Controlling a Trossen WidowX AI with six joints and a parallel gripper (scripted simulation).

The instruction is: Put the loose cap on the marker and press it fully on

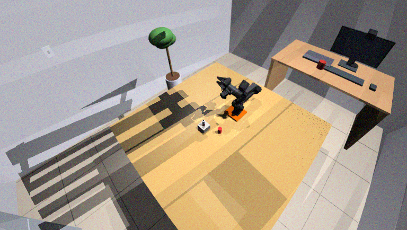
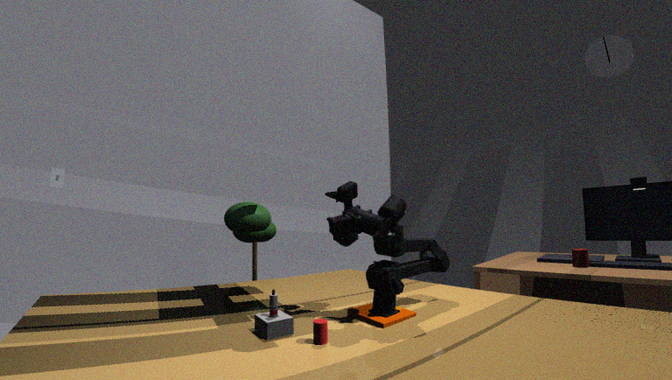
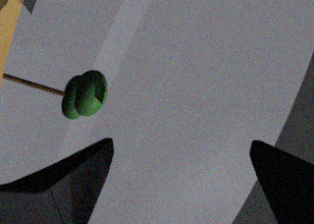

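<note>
My gripper tip is 180 mm short of the red marker cap, 170 mm to the right of it and 280 mm above it. Round my gripper tip: grey holder block (220 mm ahead, 50 mm to the left, 290 mm below).
</note>
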